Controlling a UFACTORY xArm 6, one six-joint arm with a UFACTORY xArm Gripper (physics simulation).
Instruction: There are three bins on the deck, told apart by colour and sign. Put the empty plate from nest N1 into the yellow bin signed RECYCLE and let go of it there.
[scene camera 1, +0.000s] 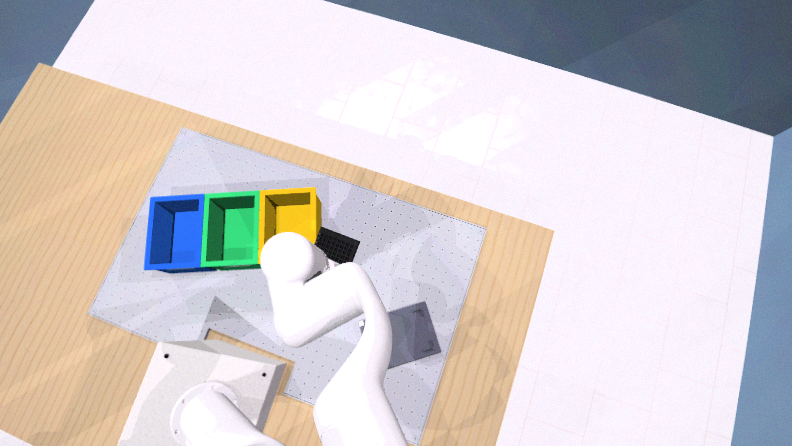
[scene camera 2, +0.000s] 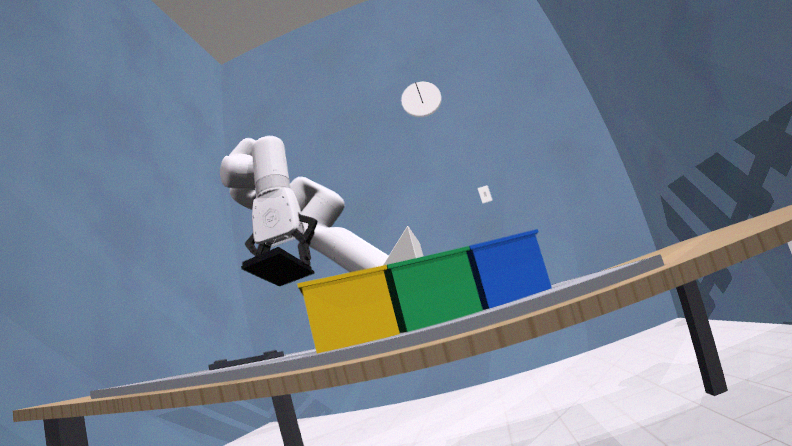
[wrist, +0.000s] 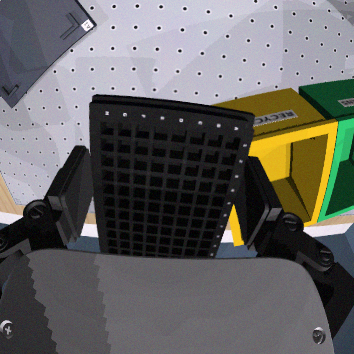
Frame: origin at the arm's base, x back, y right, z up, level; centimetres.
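Seen in the pictures: gripper, fingertip midpoint: (scene camera 2: 286, 270) (wrist: 165, 170); arm's base, link origin: (scene camera 1: 205, 414).
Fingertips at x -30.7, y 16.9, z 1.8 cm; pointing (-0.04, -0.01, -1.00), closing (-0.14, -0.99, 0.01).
Observation:
Offsets run from my fingertips to a thing's middle. "pt": to the spot under its first point. Level surfaces: height alone.
The black plate {dz +0.3, dx -2.6, dy +0.4 cm} (scene camera 1: 338, 244) (scene camera 2: 278, 267) (wrist: 165, 185) with a grid of square wells is held between the two fingers of my gripper (scene camera 2: 279, 255) (wrist: 165, 170), which is shut on it. In scene camera 2 the plate hangs above the deck, a little higher than the bin rims and to the left of the yellow bin. The yellow bin (scene camera 1: 317, 213) (scene camera 2: 351, 311) (wrist: 327, 165) carries a RECYCLE sign, seen in the wrist view. In scene camera 1 the arm's wrist covers the yellow bin's near part and hides the gripper. The dark grey nest {dz -15.5, dx +9.0, dy +17.2 cm} (scene camera 1: 412, 335) (scene camera 2: 246, 361) (wrist: 35, 45) holds no plate.
The green bin (scene camera 1: 230, 232) (scene camera 2: 437, 290) (wrist: 340, 165) adjoins the yellow one, and the blue bin {pt dz -15.7, dx -4.3, dy -39.7 cm} (scene camera 1: 185, 235) (scene camera 2: 509, 271) stands beyond it. The perforated deck {dz -16.3 cm} (scene camera 1: 382, 210) (wrist: 165, 50) lies on the wooden table {dz -17.7 cm} (scene camera 1: 515, 265). The arm's base plate (scene camera 1: 149, 387) is at the near edge.

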